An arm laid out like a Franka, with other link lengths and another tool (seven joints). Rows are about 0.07 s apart.
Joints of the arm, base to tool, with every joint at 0 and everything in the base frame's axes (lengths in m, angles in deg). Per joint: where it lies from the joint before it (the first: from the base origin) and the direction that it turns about. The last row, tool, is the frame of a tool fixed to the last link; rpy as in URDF.
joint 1: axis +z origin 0 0 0.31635
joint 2: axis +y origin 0 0 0
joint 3: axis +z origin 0 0 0.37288
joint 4: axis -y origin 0.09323 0 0
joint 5: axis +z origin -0.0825 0 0.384
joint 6: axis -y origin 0 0 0
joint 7: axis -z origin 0.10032 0 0
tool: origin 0.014 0.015 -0.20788 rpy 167.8 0 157.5
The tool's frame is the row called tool.
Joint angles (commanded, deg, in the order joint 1, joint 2, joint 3, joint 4, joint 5, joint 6, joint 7), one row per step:
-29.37 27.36 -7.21 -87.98 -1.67 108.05 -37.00
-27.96 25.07 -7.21 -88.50 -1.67 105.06 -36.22
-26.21 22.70 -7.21 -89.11 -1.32 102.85 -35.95
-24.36 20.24 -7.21 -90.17 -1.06 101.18 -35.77
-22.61 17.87 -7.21 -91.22 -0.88 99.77 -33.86
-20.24 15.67 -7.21 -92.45 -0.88 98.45 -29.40
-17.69 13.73 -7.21 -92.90 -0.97 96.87 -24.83
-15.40 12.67 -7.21 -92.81 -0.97 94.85 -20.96
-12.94 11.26 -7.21 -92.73 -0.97 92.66 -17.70
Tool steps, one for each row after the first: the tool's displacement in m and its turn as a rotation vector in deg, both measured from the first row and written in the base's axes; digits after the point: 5 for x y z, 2 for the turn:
-0.00179 0.02165 0.02005 0.76 0.88 0.37
-0.00015 0.04654 0.04102 1.44 0.95 1.52
0.00011 0.07237 0.05965 1.98 0.93 2.95
-0.00039 0.09601 0.07699 2.10 0.84 2.64
0.00095 0.12486 0.09039 1.78 1.15 0.49
0.00383 0.15392 0.10635 1.19 1.29 -1.53
0.00577 0.17993 0.11615 0.96 2.14 -3.14
0.00542 0.20799 0.12943 0.75 2.82 -3.98

